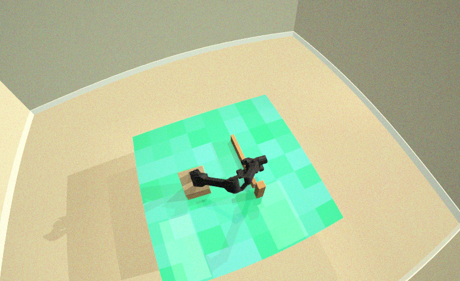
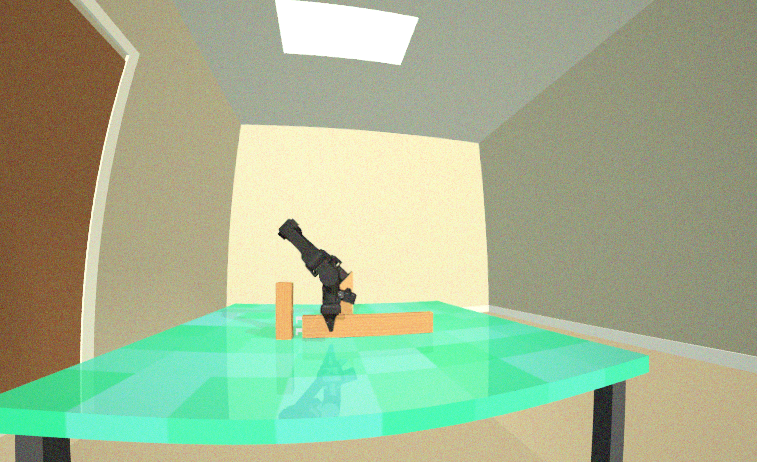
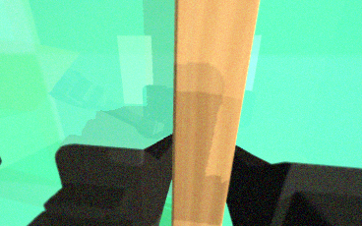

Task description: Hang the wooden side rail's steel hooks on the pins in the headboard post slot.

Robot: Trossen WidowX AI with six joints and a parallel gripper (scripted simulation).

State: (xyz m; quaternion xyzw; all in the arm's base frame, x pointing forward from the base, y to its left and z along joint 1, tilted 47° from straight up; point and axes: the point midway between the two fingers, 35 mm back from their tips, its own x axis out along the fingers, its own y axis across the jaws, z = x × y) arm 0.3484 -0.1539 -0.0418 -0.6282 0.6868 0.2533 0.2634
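The headboard post lies 150 mm to the right of my gripper tip and 70 mm above it.
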